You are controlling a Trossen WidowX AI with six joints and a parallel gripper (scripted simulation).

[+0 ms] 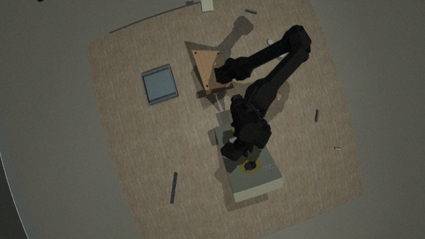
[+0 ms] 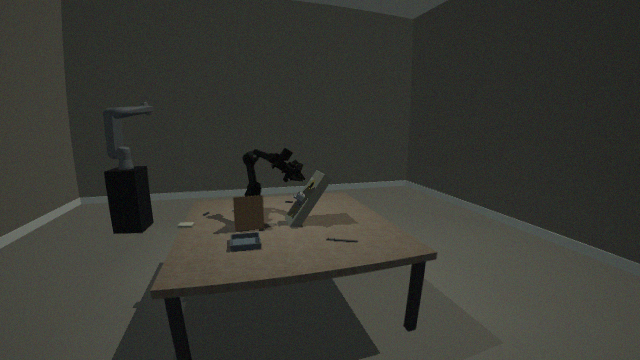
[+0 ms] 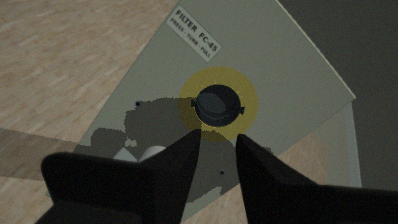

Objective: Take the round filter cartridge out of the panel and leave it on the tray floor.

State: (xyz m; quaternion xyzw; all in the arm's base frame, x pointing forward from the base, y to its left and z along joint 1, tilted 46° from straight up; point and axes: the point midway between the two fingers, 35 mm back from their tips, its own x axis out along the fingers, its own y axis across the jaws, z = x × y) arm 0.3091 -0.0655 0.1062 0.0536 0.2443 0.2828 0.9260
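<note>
My gripper tip is now 3 cm past the round grey filter cartridge and 10 cm above it. From my gripper tip the other things lie so: sloped service panel 2 cm ahead, 12 cm below; then grey tray 35 cm behind, 32 cm to the right, 26 cm below.
</note>
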